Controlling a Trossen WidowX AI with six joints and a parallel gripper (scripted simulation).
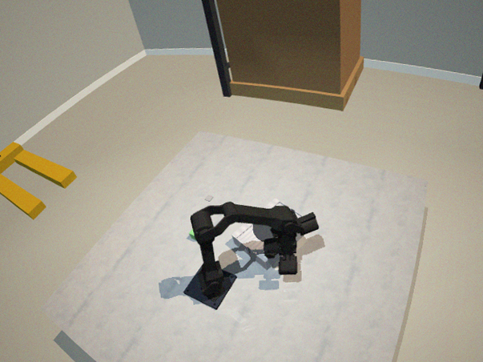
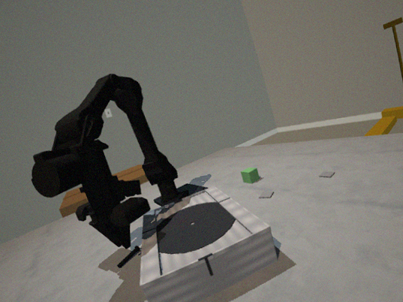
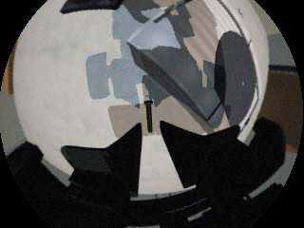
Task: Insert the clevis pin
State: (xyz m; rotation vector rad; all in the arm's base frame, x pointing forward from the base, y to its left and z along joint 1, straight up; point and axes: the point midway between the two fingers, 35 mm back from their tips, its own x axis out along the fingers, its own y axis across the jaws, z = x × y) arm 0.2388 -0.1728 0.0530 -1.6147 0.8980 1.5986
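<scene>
My gripper tip is now 2 cm above the clevis pin. The rest, counted from my gripper tip: wide dark disc: 13 cm to the left, 9 cm ahead, 3 cm above; then small green cube: 40 cm to the left, 8 cm behind, 1 cm below; then rimmed steel tray: 13 cm to the left, 8 cm ahead, 1 cm above.
</scene>
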